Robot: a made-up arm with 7 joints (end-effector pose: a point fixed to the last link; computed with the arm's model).
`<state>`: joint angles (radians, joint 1 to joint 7).
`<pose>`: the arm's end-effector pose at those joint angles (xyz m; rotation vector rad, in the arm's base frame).
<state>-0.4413 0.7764 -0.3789 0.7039 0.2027 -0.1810 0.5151</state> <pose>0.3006 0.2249 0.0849 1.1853 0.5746 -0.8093</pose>
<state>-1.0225 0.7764 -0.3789 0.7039 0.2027 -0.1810 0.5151</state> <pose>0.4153 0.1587 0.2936 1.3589 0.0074 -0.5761</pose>
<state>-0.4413 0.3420 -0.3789 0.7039 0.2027 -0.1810 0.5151</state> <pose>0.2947 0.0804 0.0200 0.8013 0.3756 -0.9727</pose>
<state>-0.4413 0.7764 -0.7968 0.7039 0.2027 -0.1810 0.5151</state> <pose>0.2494 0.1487 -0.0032 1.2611 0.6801 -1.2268</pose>
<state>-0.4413 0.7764 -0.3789 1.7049 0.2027 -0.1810 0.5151</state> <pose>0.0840 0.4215 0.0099 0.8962 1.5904 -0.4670</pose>
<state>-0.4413 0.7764 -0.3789 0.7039 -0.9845 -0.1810 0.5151</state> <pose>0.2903 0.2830 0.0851 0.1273 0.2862 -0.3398</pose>
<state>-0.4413 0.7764 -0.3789 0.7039 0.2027 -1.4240 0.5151</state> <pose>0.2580 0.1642 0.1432 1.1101 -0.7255 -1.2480</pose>
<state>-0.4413 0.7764 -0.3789 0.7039 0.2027 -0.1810 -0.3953</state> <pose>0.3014 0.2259 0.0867 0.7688 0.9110 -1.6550</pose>
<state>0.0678 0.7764 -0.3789 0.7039 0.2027 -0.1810 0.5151</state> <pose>0.1149 0.2671 -0.0195 0.9662 1.0623 -0.9803</pose>
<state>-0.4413 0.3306 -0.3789 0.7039 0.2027 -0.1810 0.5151</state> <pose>0.2944 0.0763 0.0191 0.7911 0.3703 -0.9765</pose>
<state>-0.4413 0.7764 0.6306 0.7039 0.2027 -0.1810 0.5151</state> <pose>0.2176 0.4421 0.2691 0.8888 0.2881 0.1531</pose>
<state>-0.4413 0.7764 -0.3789 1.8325 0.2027 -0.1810 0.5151</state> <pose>0.0465 0.4345 0.0158 0.8428 1.7119 -0.4121</pose>
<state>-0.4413 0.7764 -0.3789 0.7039 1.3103 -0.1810 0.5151</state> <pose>0.2783 0.1979 0.0418 2.2126 0.7881 -1.1902</pose>
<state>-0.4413 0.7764 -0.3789 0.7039 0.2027 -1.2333 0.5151</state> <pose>0.2702 0.1681 0.1345 1.1441 -0.5209 -1.1983</pose>
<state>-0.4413 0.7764 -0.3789 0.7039 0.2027 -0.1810 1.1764</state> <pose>0.3012 0.2244 0.0835 1.3565 0.2968 -0.1687</pose>
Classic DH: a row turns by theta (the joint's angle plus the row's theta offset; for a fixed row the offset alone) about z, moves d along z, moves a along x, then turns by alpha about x. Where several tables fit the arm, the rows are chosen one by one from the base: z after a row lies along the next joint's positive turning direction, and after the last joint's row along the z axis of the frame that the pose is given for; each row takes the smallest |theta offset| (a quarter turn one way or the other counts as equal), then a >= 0, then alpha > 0; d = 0 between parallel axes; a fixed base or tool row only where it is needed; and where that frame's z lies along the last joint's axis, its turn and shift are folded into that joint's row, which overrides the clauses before.
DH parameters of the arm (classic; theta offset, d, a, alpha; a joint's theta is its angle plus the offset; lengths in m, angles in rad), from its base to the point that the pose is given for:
base (fixed): -0.071 0.3359 -0.0185 -1.3004
joint 1: -1.3111 0.0361 -0.0144 -1.5708
joint 2: 1.2915 -0.0553 -0.03 1.5708
joint 3: 1.5708 -0.1915 0.0416 -1.5708
joint 4: 1.5708 0.02 0.0113 1.5708
joint 5: 0 0.2352 -0.0198 -1.5708
joint 6: -1.5708 0.03 0.0825 1.5708
joint 7: -1.0841 0.0022 -0.0012 0.2685
tool (fixed): 0.0863 0.0082 0 0

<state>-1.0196 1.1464 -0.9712 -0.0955 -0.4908 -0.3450 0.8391</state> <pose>0.3098 -0.0056 0.2818 0.9703 -0.5330 -0.9900</pose>
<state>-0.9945 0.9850 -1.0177 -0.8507 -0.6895 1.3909 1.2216</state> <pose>0.1610 -0.0738 0.2451 1.4383 0.4286 -0.8888</pose>
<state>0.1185 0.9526 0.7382 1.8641 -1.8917 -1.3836 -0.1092</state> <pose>-0.2867 0.3846 0.2224 1.0671 -0.0210 1.4328</pose>
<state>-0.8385 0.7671 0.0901 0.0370 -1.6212 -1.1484 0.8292</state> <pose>0.2780 0.2732 0.4179 -0.7142 -1.5918 0.2826</pose>
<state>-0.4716 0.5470 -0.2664 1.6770 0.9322 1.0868 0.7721</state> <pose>0.0608 0.3642 -0.0176 1.5972 2.6035 -0.0215</pose>
